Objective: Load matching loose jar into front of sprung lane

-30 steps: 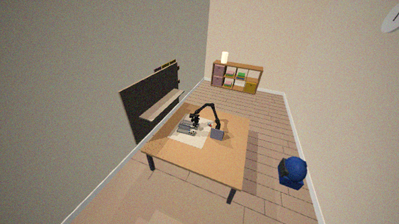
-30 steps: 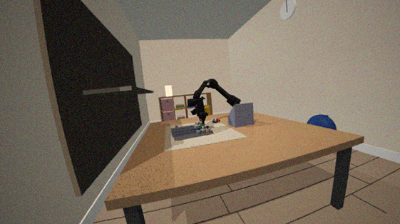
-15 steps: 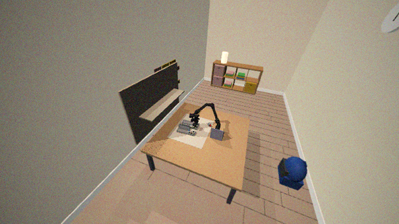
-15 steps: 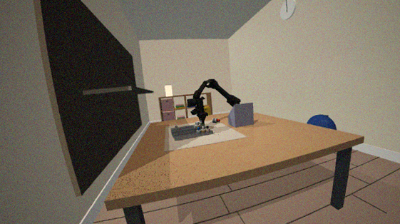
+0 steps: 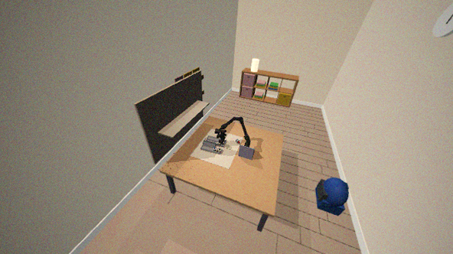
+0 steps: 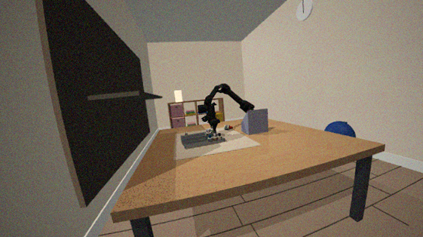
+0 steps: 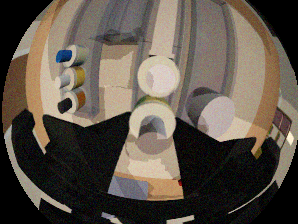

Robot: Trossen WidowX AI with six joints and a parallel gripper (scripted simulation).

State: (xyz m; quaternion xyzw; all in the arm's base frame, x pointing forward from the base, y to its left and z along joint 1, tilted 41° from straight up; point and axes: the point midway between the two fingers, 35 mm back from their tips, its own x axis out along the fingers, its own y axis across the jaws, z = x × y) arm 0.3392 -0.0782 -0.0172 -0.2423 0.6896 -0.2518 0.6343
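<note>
The grey lane rack lies 15 cm ahead of my gripper tip, 3 cm below it and 2 cm to the left of it.
</note>
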